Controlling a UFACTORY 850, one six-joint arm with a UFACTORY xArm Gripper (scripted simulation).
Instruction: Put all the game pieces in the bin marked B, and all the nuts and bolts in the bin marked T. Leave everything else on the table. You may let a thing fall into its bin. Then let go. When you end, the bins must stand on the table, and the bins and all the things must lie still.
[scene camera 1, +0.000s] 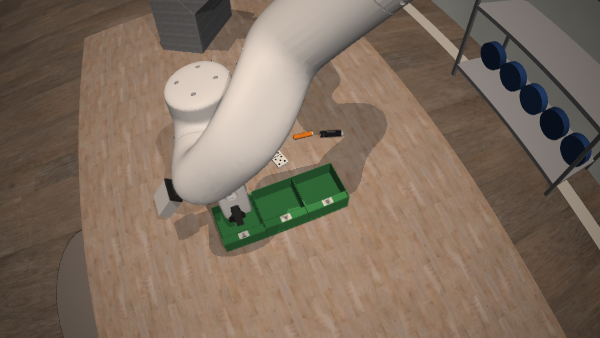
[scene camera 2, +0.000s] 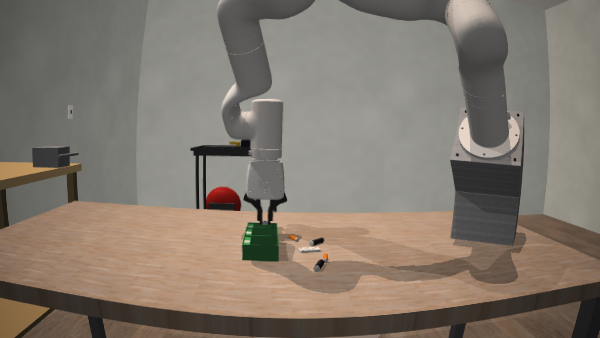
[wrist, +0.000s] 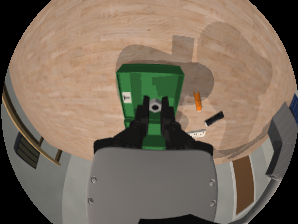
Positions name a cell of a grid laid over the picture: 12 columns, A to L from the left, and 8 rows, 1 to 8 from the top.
Labels:
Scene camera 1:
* my gripper: E6
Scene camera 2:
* my gripper: F6
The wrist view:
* my gripper: G4

